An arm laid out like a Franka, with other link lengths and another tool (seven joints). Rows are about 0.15 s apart.
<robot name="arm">
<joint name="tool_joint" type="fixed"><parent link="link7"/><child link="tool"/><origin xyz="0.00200 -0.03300 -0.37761" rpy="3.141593 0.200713 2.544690"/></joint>
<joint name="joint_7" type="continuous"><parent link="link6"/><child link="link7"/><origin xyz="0.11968 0.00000 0.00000"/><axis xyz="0 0 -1"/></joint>
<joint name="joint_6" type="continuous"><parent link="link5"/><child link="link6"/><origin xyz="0.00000 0.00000 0.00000"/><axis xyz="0 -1 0"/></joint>
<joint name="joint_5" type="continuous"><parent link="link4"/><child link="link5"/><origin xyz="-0.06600 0.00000 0.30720"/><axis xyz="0 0 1"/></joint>
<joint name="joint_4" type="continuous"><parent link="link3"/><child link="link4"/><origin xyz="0.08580 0.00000 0.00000"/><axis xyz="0 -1 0"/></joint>
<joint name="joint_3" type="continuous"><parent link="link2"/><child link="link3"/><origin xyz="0.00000 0.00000 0.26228"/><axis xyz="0 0 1"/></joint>
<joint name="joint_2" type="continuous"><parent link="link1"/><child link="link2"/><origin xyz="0.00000 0.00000 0.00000"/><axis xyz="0 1 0"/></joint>
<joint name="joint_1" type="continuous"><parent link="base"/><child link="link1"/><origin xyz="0.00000 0.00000 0.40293"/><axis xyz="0 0 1"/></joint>
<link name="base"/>
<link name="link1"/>
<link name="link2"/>
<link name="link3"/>
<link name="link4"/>
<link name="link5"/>
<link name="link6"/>
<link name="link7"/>
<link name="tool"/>
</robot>
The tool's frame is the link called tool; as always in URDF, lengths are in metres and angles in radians. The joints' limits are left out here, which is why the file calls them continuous.
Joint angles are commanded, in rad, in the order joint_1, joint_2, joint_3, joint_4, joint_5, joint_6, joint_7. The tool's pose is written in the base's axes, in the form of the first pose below.
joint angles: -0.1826 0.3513 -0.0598 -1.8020 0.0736 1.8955 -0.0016
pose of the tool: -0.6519, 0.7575, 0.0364, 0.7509, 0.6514, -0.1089, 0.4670, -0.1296, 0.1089
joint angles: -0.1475 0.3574 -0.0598 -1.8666 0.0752 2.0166 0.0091
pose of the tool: -0.6658, 0.7461, -0.0077, 0.7439, 0.6629, -0.0852, 0.4826, -0.1178, 0.0891
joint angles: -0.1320 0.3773 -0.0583 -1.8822 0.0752 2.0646 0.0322
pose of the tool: -0.6597, 0.7512, -0.0212, 0.7499, 0.6562, -0.0842, 0.4876, -0.1115, 0.0764
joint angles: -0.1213 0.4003 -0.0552 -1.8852 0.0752 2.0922 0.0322
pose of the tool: -0.6691, 0.7428, -0.0232, 0.7417, 0.6654, -0.0843, 0.4905, -0.1057, 0.0651
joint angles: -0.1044 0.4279 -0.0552 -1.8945 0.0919 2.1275 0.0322
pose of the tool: -0.6721, 0.7403, -0.0165, 0.7390, 0.6692, -0.0781, 0.4918, -0.0943, 0.0498
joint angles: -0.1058 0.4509 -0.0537 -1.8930 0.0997 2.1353 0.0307
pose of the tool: -0.6691, 0.7432, -0.0029, 0.7408, 0.6666, -0.0828, 0.4878, -0.0921, 0.0390
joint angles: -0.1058 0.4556 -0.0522 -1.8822 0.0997 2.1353 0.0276
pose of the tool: -0.6725, 0.7401, -0.0071, 0.7382, 0.6700, -0.0780, 0.4923, -0.0918, 0.0399
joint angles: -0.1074 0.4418 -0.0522 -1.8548 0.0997 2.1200 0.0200
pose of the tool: -0.6774, 0.7352, -0.0258, 0.7352, 0.6753, -0.0591, 0.5065, -0.0940, 0.0548
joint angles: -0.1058 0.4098 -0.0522 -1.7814 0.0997 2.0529 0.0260
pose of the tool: -0.6766, 0.7344, -0.0526, 0.7362, 0.6760, -0.0317, 0.5301, -0.0939, 0.0926
